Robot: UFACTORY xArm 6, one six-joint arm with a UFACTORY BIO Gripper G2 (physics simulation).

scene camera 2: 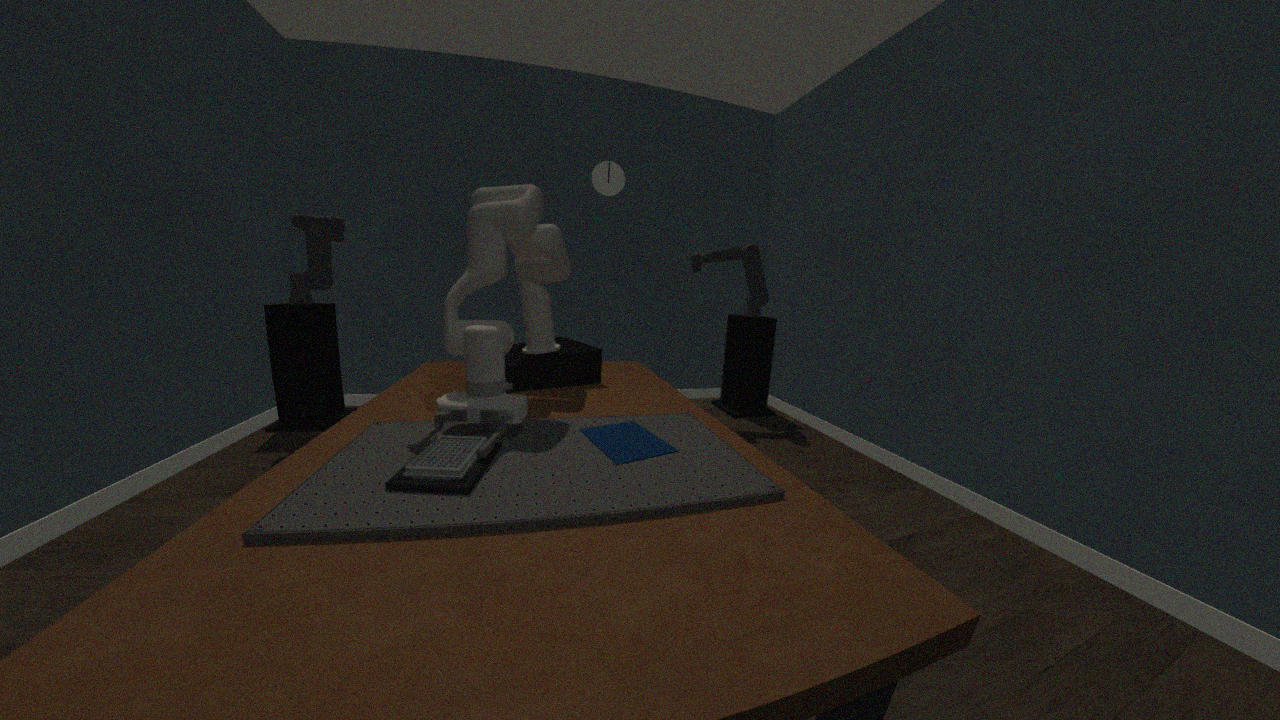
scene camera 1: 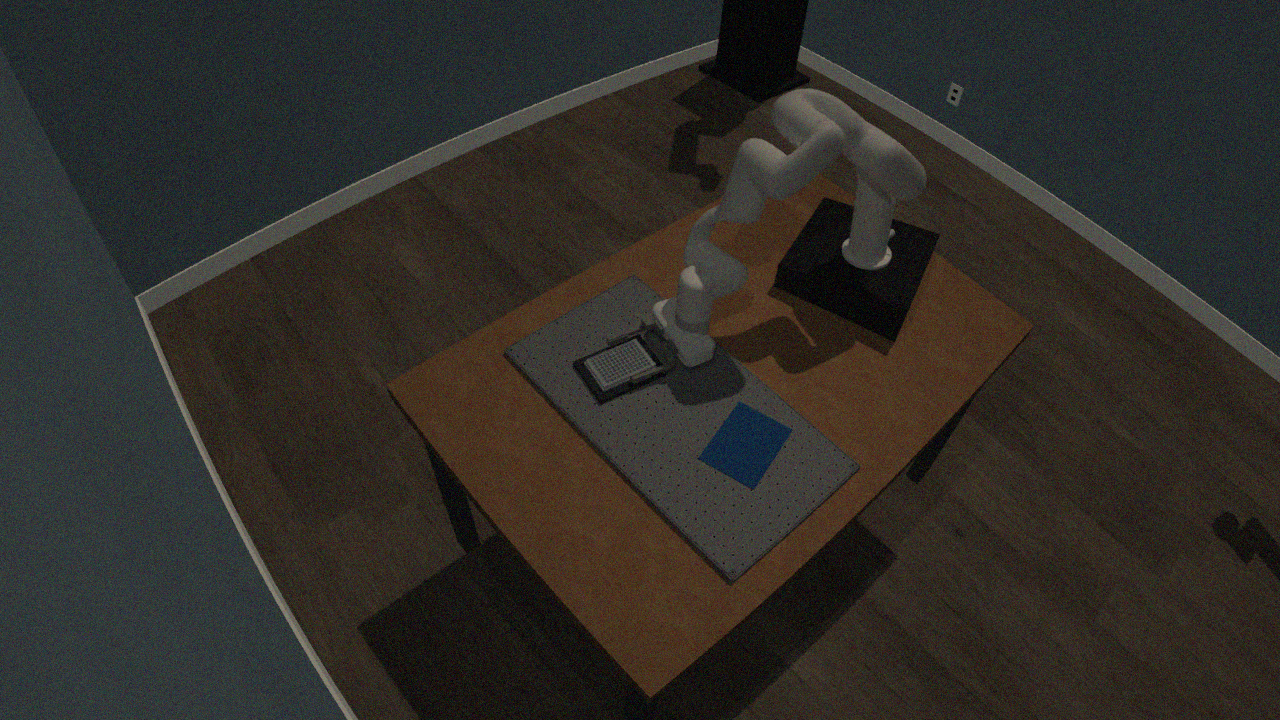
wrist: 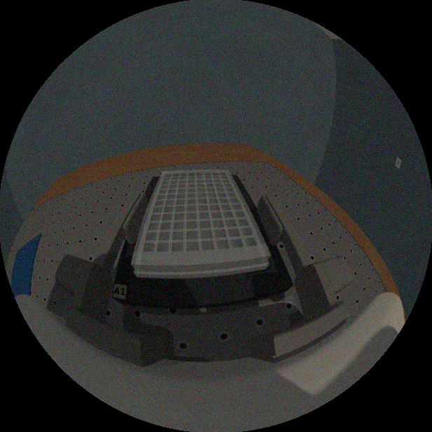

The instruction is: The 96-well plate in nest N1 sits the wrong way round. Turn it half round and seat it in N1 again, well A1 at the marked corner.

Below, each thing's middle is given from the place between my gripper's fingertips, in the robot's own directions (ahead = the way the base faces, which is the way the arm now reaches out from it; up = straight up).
I see my gripper 2 cm above the black nest N1 [scene camera 2: 476, 471] and 1 cm to the right of it. The rest, counted from my hand: flat blue square [scene camera 1: 744, 447] (31 cm to the left, 7 cm behind, 2 cm below).
